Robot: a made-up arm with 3 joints. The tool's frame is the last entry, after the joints.
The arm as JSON. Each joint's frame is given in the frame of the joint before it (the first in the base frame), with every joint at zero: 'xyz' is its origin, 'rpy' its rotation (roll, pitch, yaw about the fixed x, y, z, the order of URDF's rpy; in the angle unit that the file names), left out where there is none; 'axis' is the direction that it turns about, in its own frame. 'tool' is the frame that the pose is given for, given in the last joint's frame.
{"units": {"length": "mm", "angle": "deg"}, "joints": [
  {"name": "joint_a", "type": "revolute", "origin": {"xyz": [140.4, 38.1, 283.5]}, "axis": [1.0, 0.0, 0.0]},
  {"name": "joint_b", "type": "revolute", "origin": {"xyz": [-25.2, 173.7, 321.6]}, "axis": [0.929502, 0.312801, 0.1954]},
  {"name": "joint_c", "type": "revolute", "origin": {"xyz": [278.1, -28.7, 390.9]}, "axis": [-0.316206, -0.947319, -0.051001]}
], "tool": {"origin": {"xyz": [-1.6, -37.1, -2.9], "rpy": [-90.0, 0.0, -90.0]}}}
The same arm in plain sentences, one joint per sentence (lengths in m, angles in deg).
The arm has three revolute joints in a row. What follows holds with every joint at zero, and every direction is one of the base frame's.
The first joint lies 0.1404 m along +x and 0.0381 m along +y and 0.2835 m along +z from the base frame's origin and rotates about +x.
The second joint lies 0.0252 m along -x and 0.1737 m along +y and 0.3216 m along +z from the first joint and rotates about the direction (0.929502, 0.312801, 0.1954).
The third joint lies 0.2781 m along +x and 0.0287 m along -y and 0.3909 m along +z from the second joint and rotates about the direction (-0.316206, -0.947319, -0.051001).
The tool frame, which is the frame that the pose is given for, lies 0.0016 m along -x and 0.0371 m along -y and 0.0029 m along -z from the third joint; its axes are the base frame's turned by roll -90, pitch 0 and yaw -90 deg (as in URDF: about the fixed x, then y, then z).

